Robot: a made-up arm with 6 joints. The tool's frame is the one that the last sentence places.
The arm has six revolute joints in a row. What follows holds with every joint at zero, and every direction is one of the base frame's.
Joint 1 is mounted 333 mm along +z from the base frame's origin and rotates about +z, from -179.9 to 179.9 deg.
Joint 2 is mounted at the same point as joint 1 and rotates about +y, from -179.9 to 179.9 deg.
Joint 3 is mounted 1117 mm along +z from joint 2 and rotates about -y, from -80 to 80 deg.
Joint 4 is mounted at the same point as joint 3 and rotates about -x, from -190 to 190 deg.
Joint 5 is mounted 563 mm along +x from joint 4 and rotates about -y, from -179.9 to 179.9 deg.
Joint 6 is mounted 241 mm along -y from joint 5 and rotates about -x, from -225 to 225 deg.
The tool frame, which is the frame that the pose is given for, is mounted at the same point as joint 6; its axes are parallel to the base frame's.
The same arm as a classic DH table. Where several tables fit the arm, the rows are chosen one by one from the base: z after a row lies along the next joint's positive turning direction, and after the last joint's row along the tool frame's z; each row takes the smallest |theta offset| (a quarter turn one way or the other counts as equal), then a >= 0, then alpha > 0; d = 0 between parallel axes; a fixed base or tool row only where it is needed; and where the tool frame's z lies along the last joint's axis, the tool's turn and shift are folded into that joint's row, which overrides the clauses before.
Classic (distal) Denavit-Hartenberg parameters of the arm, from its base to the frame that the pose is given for. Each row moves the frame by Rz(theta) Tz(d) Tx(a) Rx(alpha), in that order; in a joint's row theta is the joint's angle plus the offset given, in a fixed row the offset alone. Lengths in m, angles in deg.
joint 1: theta_offset 0.00  d 0.3330  a 0.0000  alpha -90.00
joint 2: theta_offset -90.00  d 0.0000  a 1.1170  alpha 180.00
joint 3: theta_offset 0.00  d 0.0000  a 0.0000  alpha -90.00
joint 4: theta_offset 0.00  d -0.5630  a 0.0000  alpha 90.00
joint 5: theta_offset 0.00  d 0.2410  a 0.0000  alpha -90.00
joint 6: theta_offset 90.00  d 0.0000  a 0.0000  alpha 90.00
tool (fixed): theta_offset -90.00  d 0.0000  a 0.0000  alpha 0.00
Joint limits (deg, base to tool): -179.90..179.90 -179.90..179.90 -80.00..80.00 -190.00..190.00 -179.90..179.90 -225.00..225.00

